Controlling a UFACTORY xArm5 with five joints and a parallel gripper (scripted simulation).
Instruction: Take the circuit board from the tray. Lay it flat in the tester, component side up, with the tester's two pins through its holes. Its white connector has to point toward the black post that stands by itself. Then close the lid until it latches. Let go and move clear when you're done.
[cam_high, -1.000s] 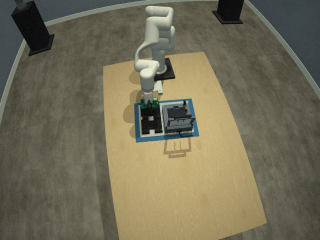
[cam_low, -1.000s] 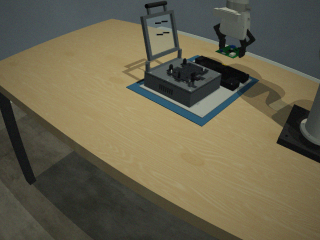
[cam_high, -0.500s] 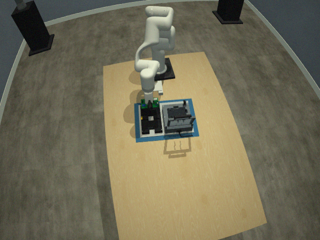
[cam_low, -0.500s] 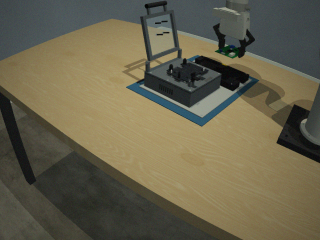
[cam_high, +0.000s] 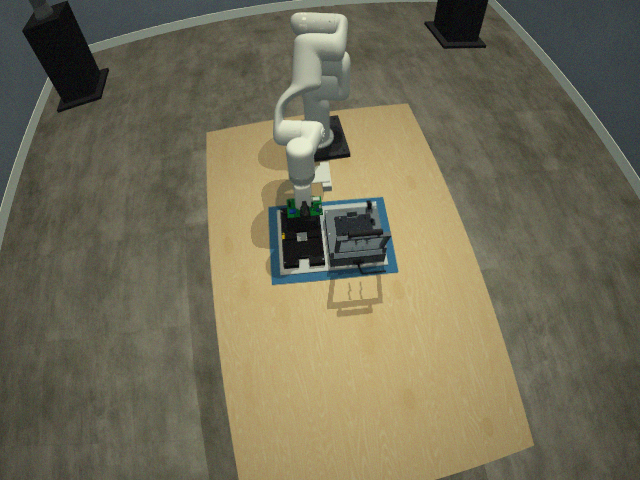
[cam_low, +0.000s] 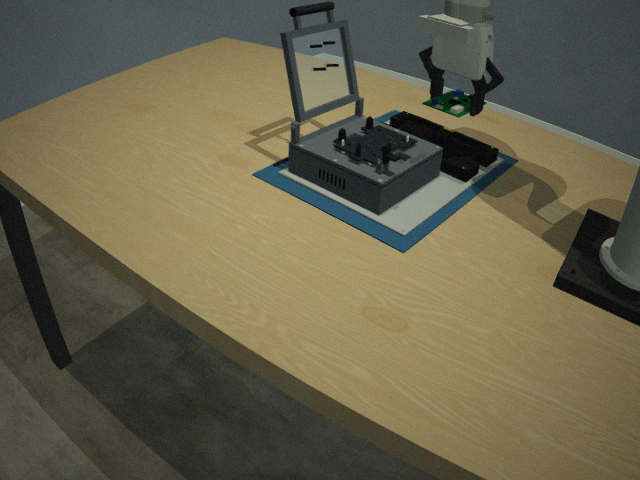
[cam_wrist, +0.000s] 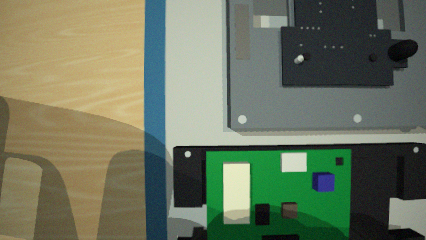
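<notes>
Now: hand 8 cm short of the black nest, 15 cm to the right of it and 5 cm above it. The rest, counted from my hand: green circuit board: right at my hand; then clear lid: 19 cm ahead, 13 cm to the left, 6 cm above.
</notes>
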